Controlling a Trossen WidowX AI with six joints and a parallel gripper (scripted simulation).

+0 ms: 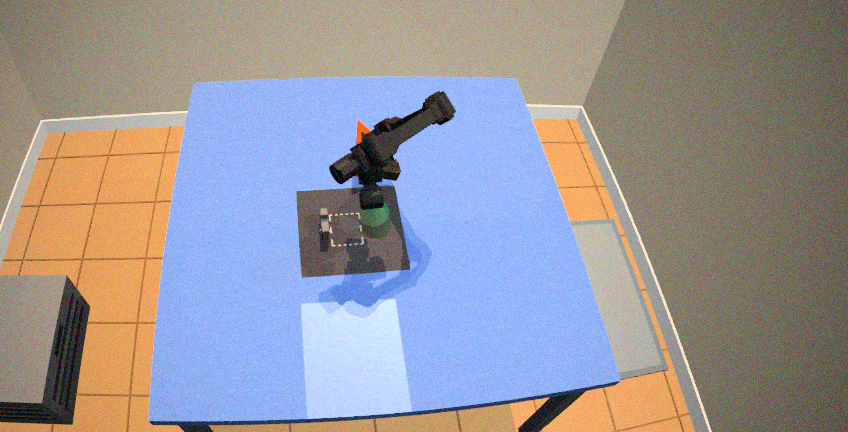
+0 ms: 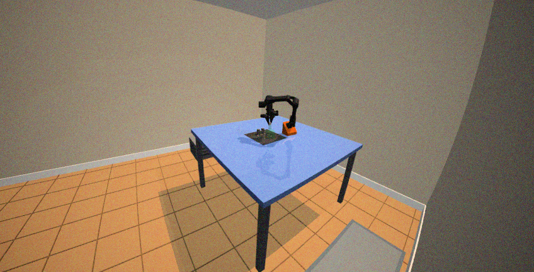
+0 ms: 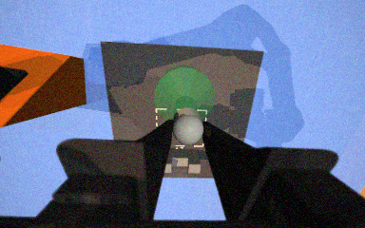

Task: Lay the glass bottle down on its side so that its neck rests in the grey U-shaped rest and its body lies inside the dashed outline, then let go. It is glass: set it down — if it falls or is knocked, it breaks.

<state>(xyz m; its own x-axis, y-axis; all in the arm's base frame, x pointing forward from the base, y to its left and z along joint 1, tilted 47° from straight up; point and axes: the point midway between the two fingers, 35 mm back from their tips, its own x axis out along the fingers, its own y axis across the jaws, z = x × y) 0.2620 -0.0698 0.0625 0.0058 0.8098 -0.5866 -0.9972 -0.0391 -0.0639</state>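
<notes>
My gripper tip is now 10 mm short of the dark mat, 50 mm to the left of it and 150 mm above it. Also, from my gripper tip: glass bottle: 10 mm to the left, 50 mm below.
</notes>
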